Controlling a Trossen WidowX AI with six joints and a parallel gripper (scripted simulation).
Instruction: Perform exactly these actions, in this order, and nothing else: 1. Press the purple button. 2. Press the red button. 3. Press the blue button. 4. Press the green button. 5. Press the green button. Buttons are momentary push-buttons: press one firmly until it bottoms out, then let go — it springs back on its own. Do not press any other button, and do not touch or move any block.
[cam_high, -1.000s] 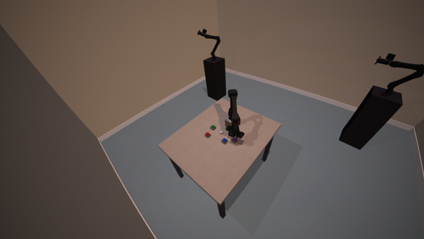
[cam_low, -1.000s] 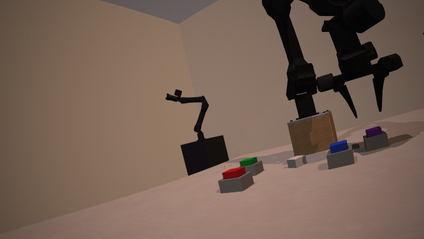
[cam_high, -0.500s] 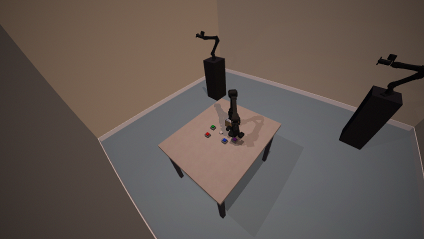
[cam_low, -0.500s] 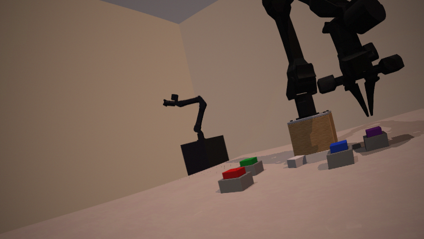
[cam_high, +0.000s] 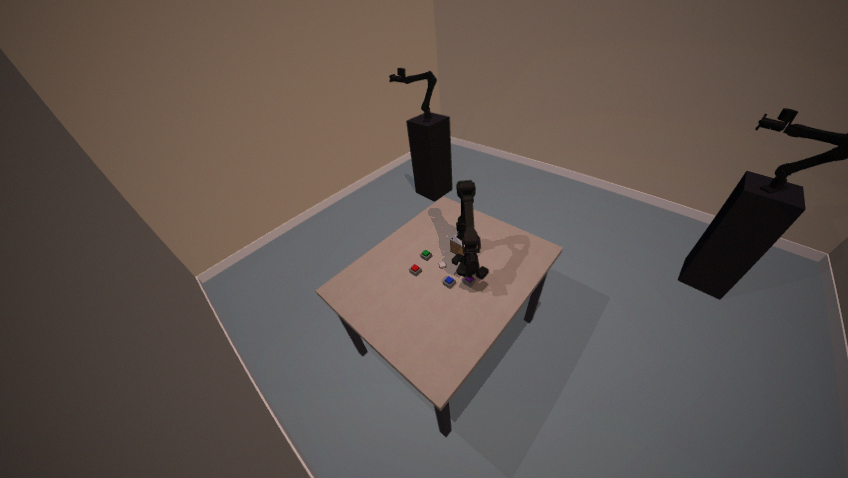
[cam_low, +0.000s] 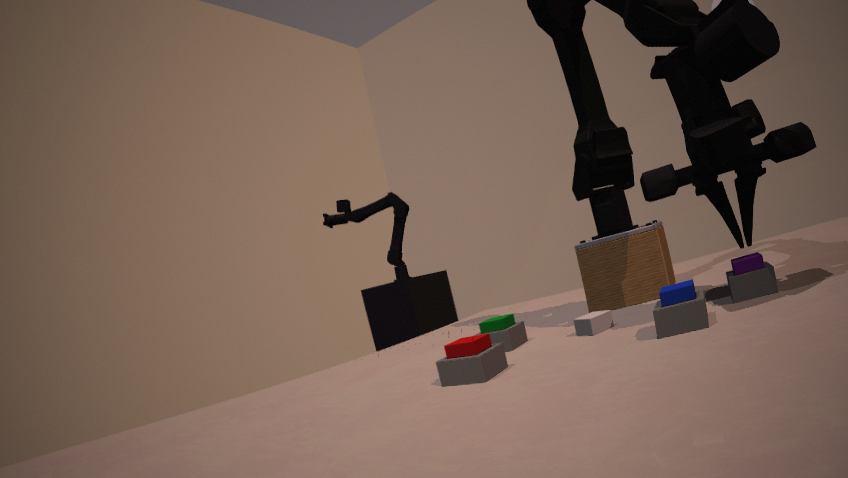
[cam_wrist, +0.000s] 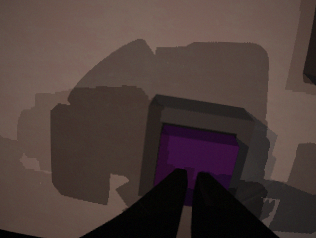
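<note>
The purple button lies 20 mm below my gripper tip. The rest, counted from my gripper tip: red button 130 mm ahead, 270 mm to the right, 20 mm below; small grey block 10 mm ahead, 190 mm to the right, 40 mm below; blue button 70 mm ahead, 80 mm to the right, 20 mm below.
</note>
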